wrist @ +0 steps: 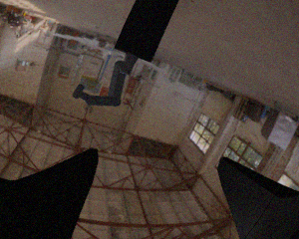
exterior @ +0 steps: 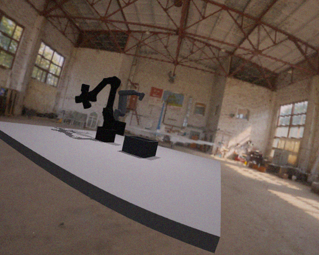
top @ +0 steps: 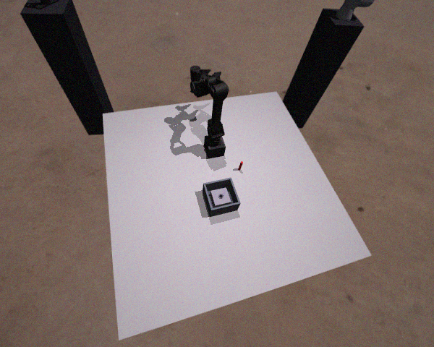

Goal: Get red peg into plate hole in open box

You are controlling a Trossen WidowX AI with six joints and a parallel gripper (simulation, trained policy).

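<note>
My gripper tip is now 540 mm short of the red peg, 250 mm above it and 100 mm to the right of it. Round my gripper tip: plate (740 mm ahead, 250 mm below, 50 mm to the right); then dark box (740 mm ahead, 270 mm below, 50 mm to the right).
</note>
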